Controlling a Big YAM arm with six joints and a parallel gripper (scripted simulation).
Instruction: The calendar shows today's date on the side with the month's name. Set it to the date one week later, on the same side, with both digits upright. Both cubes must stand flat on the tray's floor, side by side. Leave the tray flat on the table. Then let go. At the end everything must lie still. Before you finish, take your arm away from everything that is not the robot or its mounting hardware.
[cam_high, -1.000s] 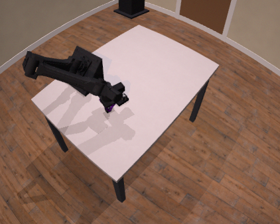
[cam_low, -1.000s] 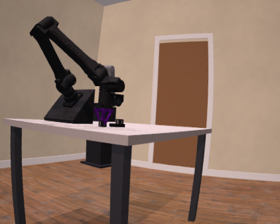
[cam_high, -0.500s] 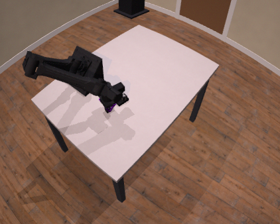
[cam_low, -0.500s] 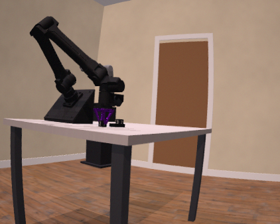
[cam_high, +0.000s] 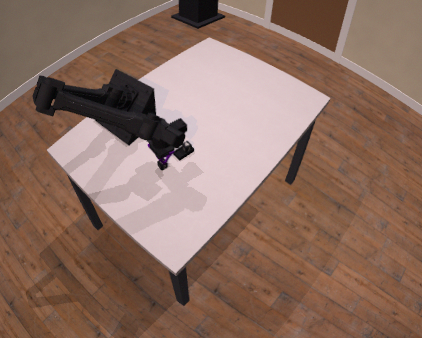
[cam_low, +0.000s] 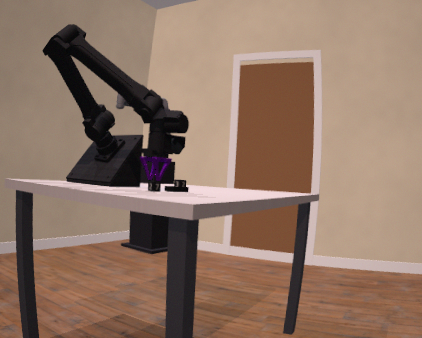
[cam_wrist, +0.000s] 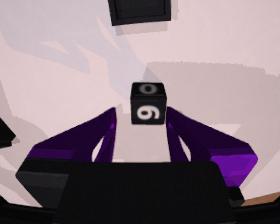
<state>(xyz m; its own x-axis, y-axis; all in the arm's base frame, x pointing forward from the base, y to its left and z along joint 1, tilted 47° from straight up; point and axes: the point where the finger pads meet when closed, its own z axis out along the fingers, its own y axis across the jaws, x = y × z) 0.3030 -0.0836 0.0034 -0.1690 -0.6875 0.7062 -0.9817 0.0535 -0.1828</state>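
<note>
The black date cube lies 1 cm ahead of my hand and 3 cm below it. Also, from my hand: black tray: 1 cm ahead, 10 cm to the left, 3 cm below.
</note>
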